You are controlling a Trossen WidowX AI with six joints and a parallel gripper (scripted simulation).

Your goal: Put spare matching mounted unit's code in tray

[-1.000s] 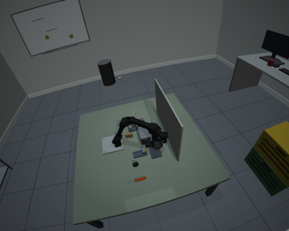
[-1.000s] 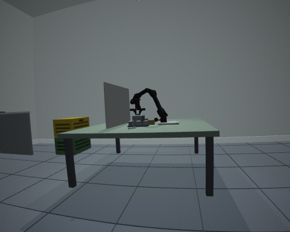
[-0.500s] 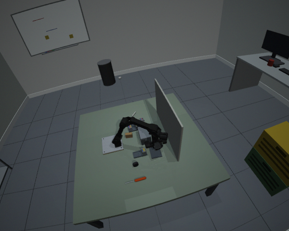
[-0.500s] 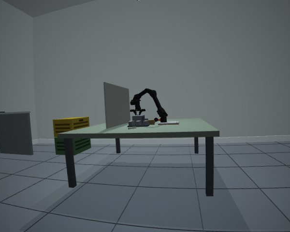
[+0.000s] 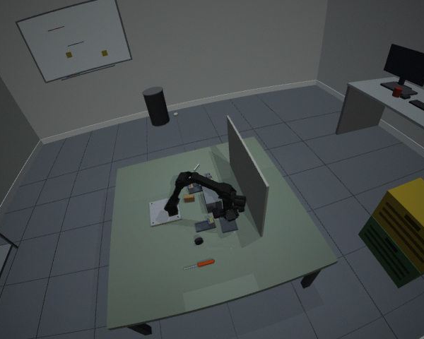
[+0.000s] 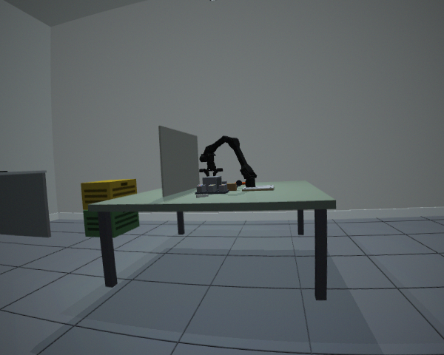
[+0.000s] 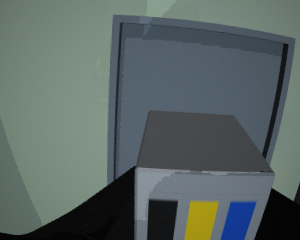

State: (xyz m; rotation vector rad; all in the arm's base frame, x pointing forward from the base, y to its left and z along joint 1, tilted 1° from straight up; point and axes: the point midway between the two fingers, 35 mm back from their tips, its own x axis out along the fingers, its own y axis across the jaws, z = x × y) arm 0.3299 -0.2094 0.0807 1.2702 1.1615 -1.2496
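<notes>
Now: gripper tip 10 mm past the flat grey tray and 50 mm above it. From my gripper tip the other things lie so: black puck: 220 mm behind, 70 mm to the right, 30 mm below; upright grey panel: 180 mm ahead, 190 mm to the left, 170 mm above; mounted unit: 50 mm behind, 210 mm to the left, 10 mm below.
</notes>
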